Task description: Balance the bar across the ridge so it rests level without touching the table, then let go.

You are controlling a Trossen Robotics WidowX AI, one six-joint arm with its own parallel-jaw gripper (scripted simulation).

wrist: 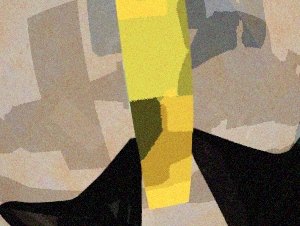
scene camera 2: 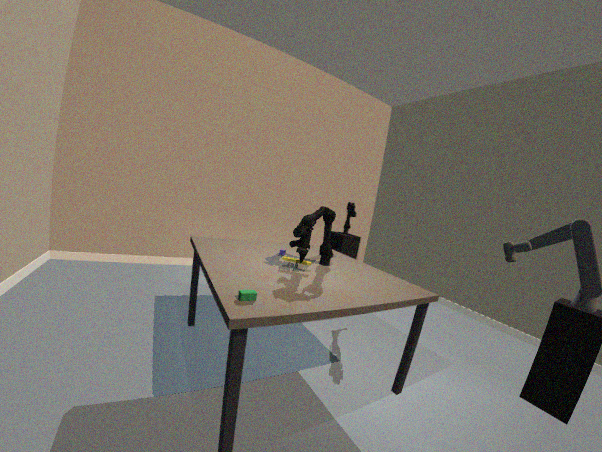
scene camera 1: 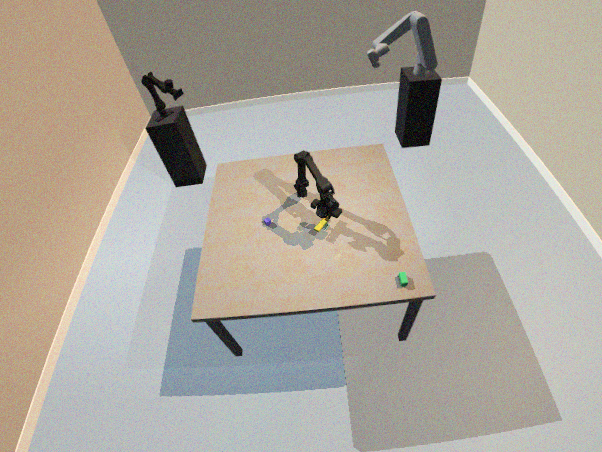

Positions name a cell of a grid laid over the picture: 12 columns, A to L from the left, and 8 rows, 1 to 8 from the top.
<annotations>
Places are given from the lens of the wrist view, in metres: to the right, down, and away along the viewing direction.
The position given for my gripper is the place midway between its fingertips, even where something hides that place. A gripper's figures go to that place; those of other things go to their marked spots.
my gripper (wrist: G5): 0.01, 0.02, 0.10
yellow bar (wrist: G2): 0.00, -0.03, 0.07
</annotations>
